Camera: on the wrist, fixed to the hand. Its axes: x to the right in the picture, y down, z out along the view.
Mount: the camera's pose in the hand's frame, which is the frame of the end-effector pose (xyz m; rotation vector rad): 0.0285 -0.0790 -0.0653 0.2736 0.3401 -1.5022
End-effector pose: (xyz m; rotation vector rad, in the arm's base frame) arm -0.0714 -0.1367 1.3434 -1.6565 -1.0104 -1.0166
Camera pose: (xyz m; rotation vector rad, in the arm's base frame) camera -0.1473 -0.1747 1.4075 -0.2239 -2.0409 -1.8397
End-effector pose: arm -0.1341 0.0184 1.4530 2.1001 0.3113 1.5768
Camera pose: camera -0.1786 0.1150 1.4502 1.0137 1.7550 0.8576
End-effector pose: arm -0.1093 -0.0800 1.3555 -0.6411 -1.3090 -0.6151
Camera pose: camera -0.1188 -0.1829 1.3807 0.8028 -1.3397 -1.6006
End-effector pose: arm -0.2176 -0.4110 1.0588 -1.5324 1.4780 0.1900
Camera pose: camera -0.1760 -0.4919 1.1140 -2.0663 0.2248 -1.1280
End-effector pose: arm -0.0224 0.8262 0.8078 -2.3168 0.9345 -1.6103
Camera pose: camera -0.0431 0.8856 0.8936 1.8167 0.9683 1.6214
